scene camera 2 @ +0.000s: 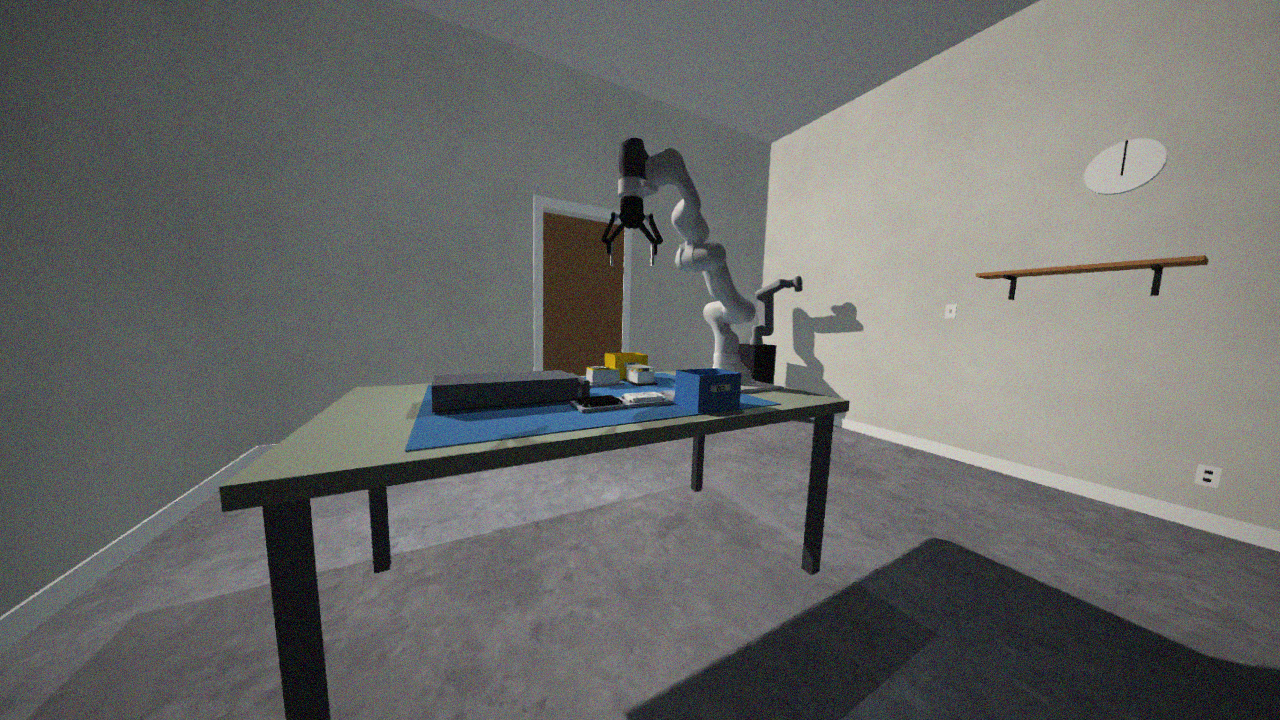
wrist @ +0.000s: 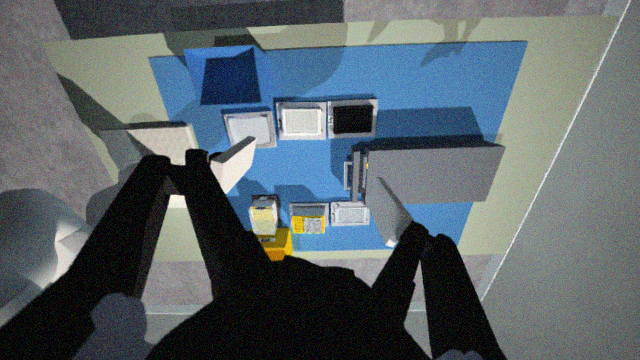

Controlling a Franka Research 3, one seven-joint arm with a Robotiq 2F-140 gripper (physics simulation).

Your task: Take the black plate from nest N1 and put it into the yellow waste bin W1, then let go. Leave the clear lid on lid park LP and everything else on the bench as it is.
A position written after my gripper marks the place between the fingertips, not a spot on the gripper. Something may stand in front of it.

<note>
I see my gripper (scene camera 2: 632,265), a black plate (wrist: 347,119), a long grey box (wrist: 450,172), a white plate (wrist: 296,121) and a pale flat piece (wrist: 256,127).
My gripper shows as well in the wrist view (wrist: 315,171).
</note>
